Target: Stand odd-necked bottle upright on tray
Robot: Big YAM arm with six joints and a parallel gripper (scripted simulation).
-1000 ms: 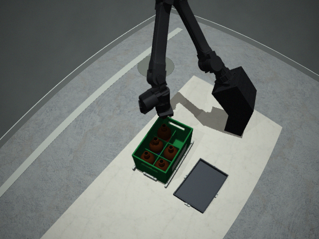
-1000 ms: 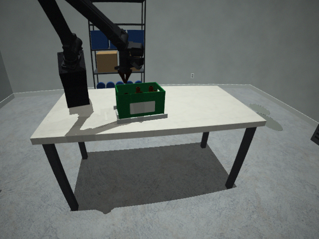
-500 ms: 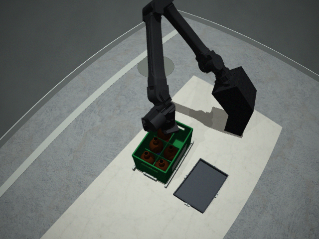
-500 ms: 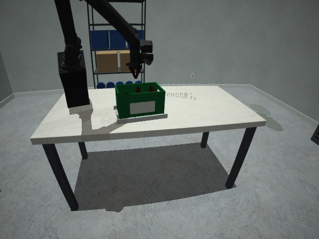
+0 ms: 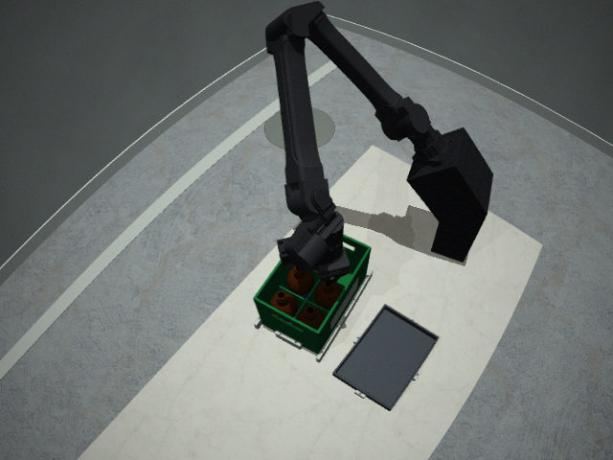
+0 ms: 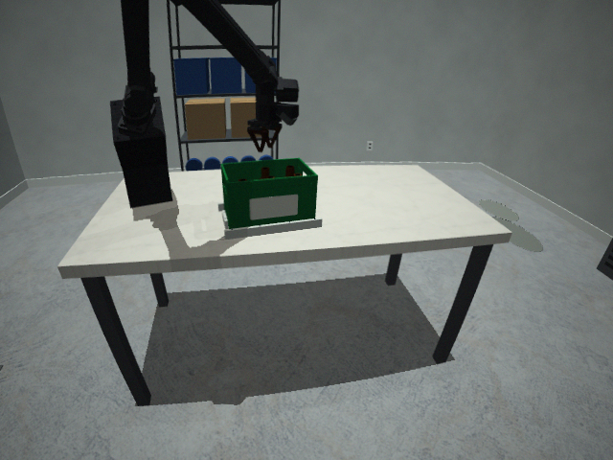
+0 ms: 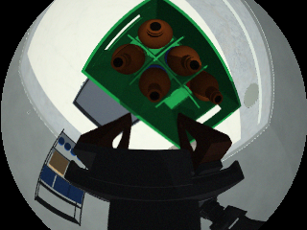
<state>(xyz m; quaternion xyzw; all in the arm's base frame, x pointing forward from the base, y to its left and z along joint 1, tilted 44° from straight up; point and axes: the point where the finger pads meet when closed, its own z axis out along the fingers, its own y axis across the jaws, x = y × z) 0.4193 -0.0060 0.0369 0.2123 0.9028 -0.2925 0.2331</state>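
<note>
The crate lies 15 cm below my hand and 4 cm to the right of it. The rest, counted from my hand: tray 22 cm to the left, 22 cm below, 1 cm ahead.
</note>
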